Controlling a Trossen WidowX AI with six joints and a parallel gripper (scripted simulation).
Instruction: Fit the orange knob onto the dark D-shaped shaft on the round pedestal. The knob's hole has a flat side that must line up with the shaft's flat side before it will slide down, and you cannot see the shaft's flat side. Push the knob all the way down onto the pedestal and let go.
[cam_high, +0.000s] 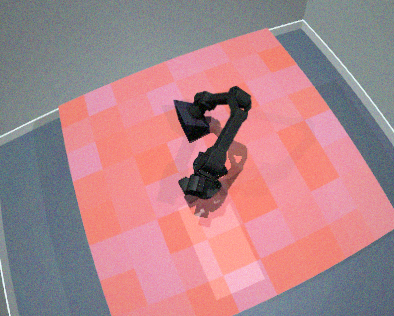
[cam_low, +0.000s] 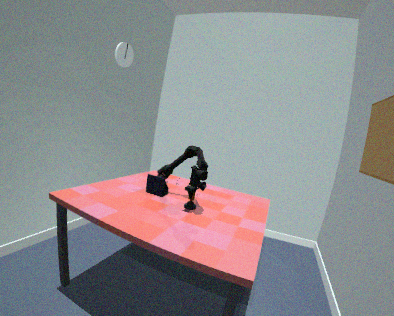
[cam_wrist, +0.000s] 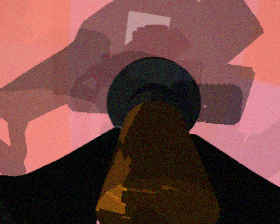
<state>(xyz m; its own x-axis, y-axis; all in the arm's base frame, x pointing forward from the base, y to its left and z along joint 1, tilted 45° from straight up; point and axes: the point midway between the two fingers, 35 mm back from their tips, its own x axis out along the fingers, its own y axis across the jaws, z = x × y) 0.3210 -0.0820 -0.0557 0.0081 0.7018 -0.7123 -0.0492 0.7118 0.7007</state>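
Now: the orange knob 20 mm above my gripper tip. Also, from my gripper tip: round dark pedestal 40 mm below.
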